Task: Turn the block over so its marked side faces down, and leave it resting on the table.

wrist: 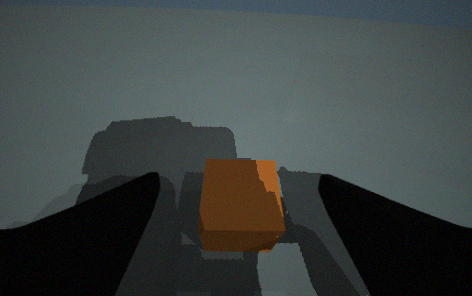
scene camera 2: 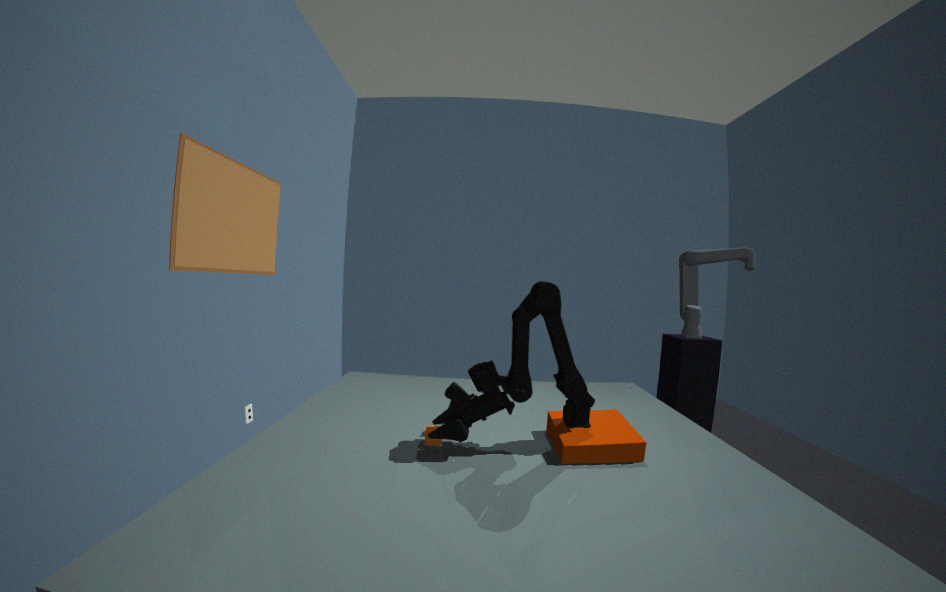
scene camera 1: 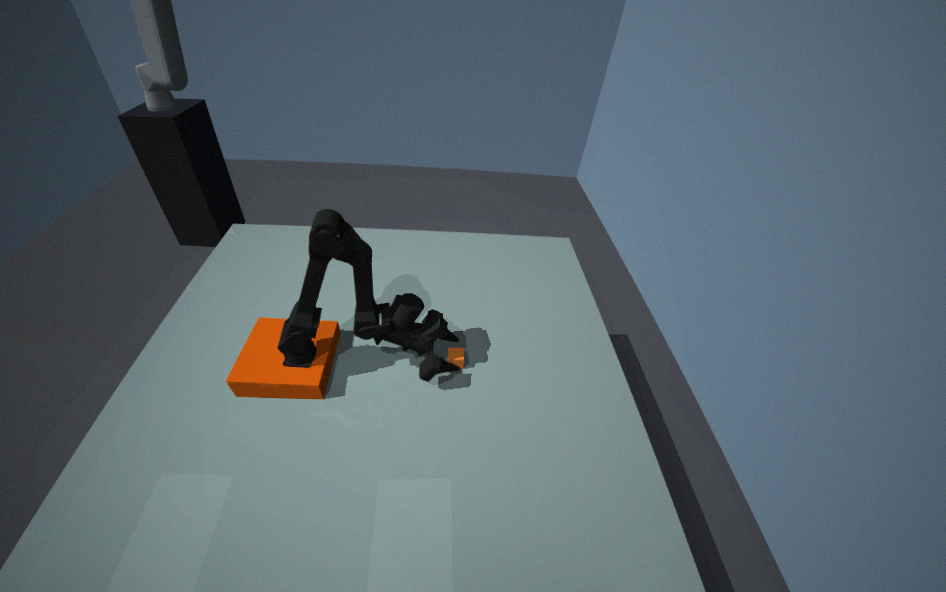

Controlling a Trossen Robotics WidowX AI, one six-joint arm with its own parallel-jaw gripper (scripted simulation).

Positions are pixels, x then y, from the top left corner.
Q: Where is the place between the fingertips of the gripper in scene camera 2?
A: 430,429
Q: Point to an orange block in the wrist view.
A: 240,210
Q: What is the gripper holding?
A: Nothing.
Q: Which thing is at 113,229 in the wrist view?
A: The gripper.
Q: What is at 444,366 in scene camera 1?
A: The gripper.
